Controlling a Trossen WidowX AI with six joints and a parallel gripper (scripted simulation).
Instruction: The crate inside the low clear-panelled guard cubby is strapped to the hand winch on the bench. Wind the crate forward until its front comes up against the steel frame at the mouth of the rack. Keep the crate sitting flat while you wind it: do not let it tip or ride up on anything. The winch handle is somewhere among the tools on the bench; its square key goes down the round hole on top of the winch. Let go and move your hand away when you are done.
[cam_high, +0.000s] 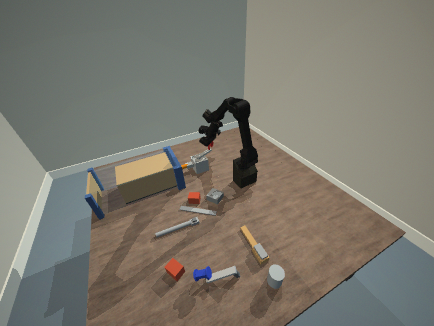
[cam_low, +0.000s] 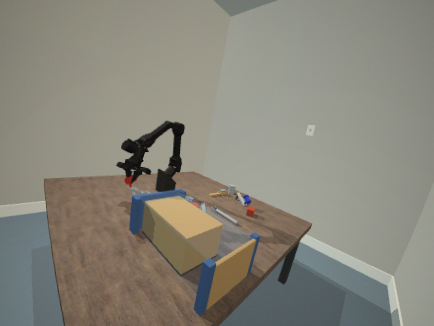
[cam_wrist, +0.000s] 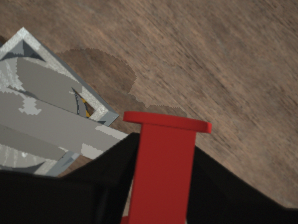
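The blue frame lies 25 cm ahead of my gripper tip, 1 cm to the left of it and 2 cm below it. The rest, counted from my gripper tip: red handle knob 1 cm behind, 1 cm to the left; then red-gripped winch handle 3 cm ahead, 2 cm to the left, 3 cm below; then grey winch 7 cm ahead, 3 cm to the left, 10 cm below.
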